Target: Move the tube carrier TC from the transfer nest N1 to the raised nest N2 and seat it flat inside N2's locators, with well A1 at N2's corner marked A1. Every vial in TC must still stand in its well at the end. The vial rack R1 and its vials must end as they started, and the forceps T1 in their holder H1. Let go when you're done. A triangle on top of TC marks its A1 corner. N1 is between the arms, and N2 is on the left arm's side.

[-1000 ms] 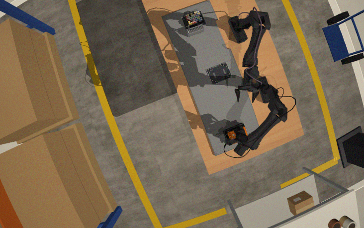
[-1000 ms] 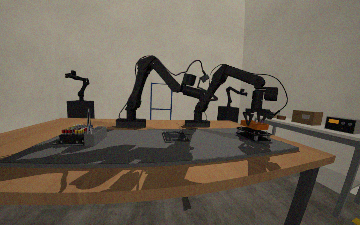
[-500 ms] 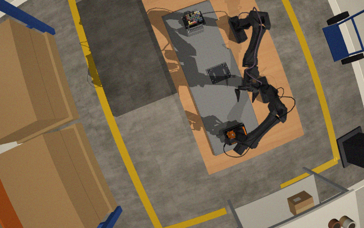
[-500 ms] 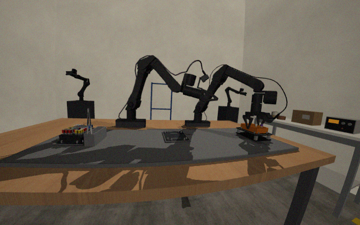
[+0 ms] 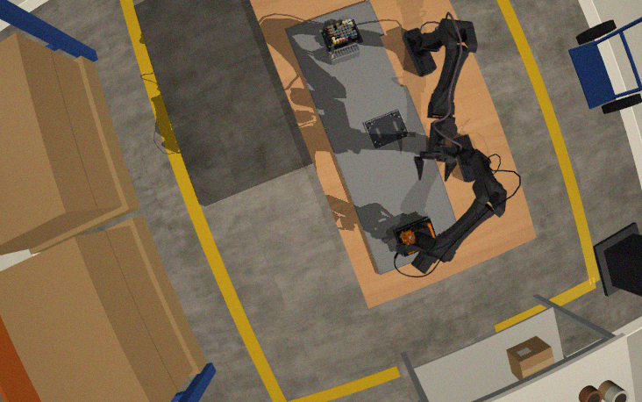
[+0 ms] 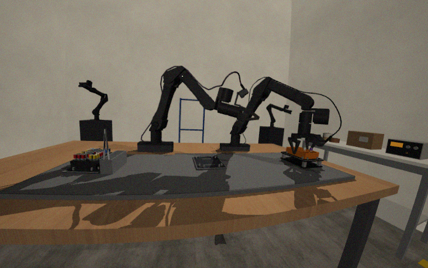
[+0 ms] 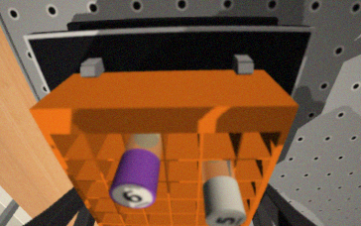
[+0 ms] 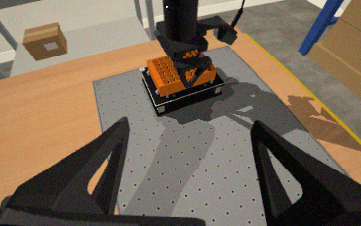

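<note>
The orange tube carrier TC is right at my left hand. Also, from my left hand: black raised nest N2: 2 cm below; then dark transfer nest N1: 46 cm to the right, 7 cm behind, 5 cm below; then grey holder H1: 83 cm to the right, 4 cm below, 4 cm behind.
</note>
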